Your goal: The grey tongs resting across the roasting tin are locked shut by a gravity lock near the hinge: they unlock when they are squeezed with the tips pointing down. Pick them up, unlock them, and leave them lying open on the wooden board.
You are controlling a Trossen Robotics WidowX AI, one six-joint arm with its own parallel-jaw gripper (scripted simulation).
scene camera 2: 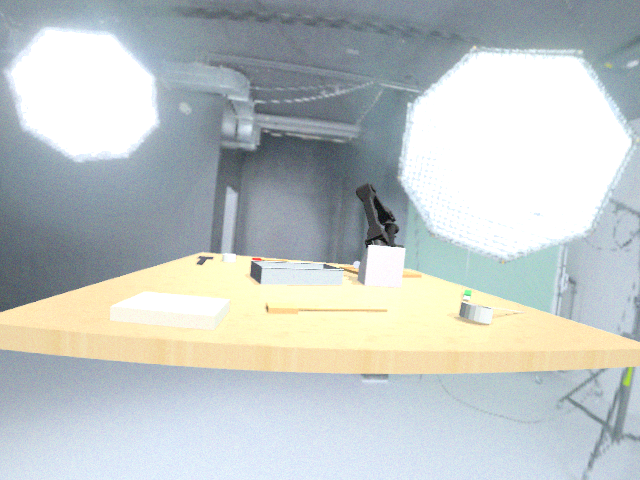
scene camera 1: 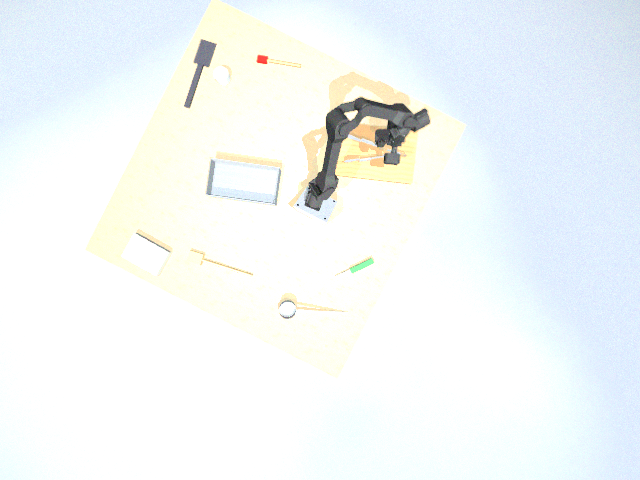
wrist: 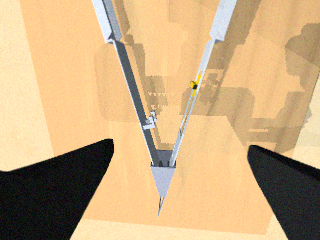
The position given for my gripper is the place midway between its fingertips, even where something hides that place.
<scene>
My gripper (wrist: 178, 148) is open and holds nothing. Also in view: a white block (scene camera 2: 182, 311), a dark spatula (scene camera 1: 205, 51), a wooden board (scene camera 1: 374, 169) and a roasting tin (scene camera 1: 227, 179).
The white block shows as well in scene camera 1 (scene camera 1: 148, 255). The wooden board is seen too in the wrist view (wrist: 253, 90). The roasting tin also shows in scene camera 2 (scene camera 2: 264, 272). The wrist view misses the white block: it is out of frame. The wrist view misses the dark spatula: it is out of frame.
</scene>
